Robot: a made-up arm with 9 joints. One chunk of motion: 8 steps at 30 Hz.
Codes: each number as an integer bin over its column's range. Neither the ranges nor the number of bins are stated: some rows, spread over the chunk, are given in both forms.
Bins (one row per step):
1: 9 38 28 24 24 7 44 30 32
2: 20 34 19 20 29 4 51 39 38
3: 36 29 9 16 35 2 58 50 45
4: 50 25 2 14 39 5 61 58 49
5: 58 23 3 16 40 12 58 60 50
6: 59 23 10 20 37 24 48 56 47
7: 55 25 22 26 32 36 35 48 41
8: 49 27 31 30 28 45 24 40 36
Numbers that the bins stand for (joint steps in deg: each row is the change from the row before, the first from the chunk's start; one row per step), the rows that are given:
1: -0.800 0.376 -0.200 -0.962 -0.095 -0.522 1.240 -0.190 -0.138
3: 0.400 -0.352 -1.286 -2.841 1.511 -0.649 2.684 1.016 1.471
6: 1.422 -0.838 -1.229 -1.902 1.803 -0.090 1.652 1.378 1.719
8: 0.978 -0.514 -0.029 0.448 0.489 0.443 -0.824 0.413 0.357
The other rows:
2: -0.311 0.052 -0.714 -1.902 0.635 -0.598 1.962 0.352 0.605
4: 1.022 -0.676 -1.686 -3.311 2.095 -0.573 2.994 1.498 1.967
5: 1.378 -0.838 -1.629 -2.841 2.241 -0.395 2.684 1.619 2.090
7: 1.244 -0.676 -0.543 -0.492 1.073 0.214 0.311 0.895 0.976

